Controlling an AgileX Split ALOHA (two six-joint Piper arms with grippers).
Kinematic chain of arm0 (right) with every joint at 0, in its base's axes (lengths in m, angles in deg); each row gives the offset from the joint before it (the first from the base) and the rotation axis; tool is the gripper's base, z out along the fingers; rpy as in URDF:
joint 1: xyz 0 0 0.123 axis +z
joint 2: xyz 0 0 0 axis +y
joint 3: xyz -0.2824 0 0.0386 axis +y
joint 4: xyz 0.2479 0 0.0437 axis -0.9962 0 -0.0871
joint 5: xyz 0 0 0 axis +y
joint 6: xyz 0.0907 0 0.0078 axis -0.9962 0 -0.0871
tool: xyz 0 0 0 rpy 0 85 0
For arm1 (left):
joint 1: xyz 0 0 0.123 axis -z
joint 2: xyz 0 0 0 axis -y
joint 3: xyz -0.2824 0 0.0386 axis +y
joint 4: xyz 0.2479 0 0.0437 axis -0.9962 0 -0.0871
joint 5: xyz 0 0 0 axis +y
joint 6: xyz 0.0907 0 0.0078 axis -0.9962 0 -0.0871
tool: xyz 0 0 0 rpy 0 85 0
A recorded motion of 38 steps. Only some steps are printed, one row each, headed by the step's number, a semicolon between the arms.
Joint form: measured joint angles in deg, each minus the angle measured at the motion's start. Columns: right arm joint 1, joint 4, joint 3, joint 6, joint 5, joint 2; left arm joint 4, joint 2, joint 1, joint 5, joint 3, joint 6.
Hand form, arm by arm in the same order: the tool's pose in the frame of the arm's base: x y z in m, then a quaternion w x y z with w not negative. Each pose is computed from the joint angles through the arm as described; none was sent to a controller.
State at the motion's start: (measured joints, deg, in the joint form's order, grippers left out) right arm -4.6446 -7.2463 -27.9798 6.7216 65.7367 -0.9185; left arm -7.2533 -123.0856 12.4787 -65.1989 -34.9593 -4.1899
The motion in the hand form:
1: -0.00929 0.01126 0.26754 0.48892 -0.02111 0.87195 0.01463; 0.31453 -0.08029 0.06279 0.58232 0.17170 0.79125 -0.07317
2: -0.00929 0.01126 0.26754 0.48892 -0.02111 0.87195 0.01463; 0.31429 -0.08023 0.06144 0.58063 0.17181 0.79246 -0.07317
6: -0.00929 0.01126 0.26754 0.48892 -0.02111 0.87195 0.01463; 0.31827 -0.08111 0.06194 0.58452 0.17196 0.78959 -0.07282
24: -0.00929 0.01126 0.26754 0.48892 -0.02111 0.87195 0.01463; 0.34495 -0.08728 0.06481 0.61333 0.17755 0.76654 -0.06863
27: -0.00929 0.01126 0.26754 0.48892 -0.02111 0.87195 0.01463; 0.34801 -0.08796 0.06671 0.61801 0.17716 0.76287 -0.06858
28: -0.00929 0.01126 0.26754 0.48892 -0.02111 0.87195 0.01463; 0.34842 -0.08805 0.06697 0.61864 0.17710 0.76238 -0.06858
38: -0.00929 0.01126 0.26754 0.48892 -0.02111 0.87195 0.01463; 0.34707 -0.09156 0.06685 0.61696 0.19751 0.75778 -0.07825
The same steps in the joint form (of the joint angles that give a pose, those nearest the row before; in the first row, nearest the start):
1: 0.00 0.00 0.00 0.00 0.00 0.00; 0.00 -0.25 0.00 0.00 -0.11 0.00
2: 0.00 0.00 0.00 0.00 0.00 0.00; 0.00 -0.49 0.00 0.00 -0.11 0.00
6: 0.00 0.00 0.00 0.00 0.00 0.00; 0.00 -0.77 0.00 0.10 -1.03 -0.05
24: 0.00 0.00 0.00 0.00 0.00 0.00; -0.19 -3.04 0.00 0.10 -7.38 -0.98
27: 0.00 0.00 0.00 0.00 0.00 0.00; -0.19 -3.04 0.00 0.10 -8.06 -0.98
28: 0.00 0.00 0.00 0.00 0.00 0.00; -0.19 -3.04 0.00 0.10 -8.15 -0.98
38: 0.00 0.00 0.00 0.00 0.00 0.00; -2.80 -3.04 0.00 0.10 -8.15 -1.06

